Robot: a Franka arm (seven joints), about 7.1 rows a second.
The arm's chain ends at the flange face. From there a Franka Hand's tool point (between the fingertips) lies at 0.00 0.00 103.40 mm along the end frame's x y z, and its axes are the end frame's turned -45 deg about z.
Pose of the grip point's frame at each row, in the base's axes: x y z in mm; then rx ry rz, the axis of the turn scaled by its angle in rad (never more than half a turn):
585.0 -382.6 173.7 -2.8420 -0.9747 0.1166
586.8 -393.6 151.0 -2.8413 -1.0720 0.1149
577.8 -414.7 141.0 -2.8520 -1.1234 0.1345
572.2 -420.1 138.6 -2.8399 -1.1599 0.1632
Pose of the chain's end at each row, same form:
597.1 -393.2 275.9 -3.0350 0.1893 0.1877
597.8 -400.8 253.6 -3.0696 0.0980 0.1678
589.0 -418.4 243.7 -3.1023 0.0542 0.1694
585.1 -422.6 241.2 -3.1118 0.0154 0.1945

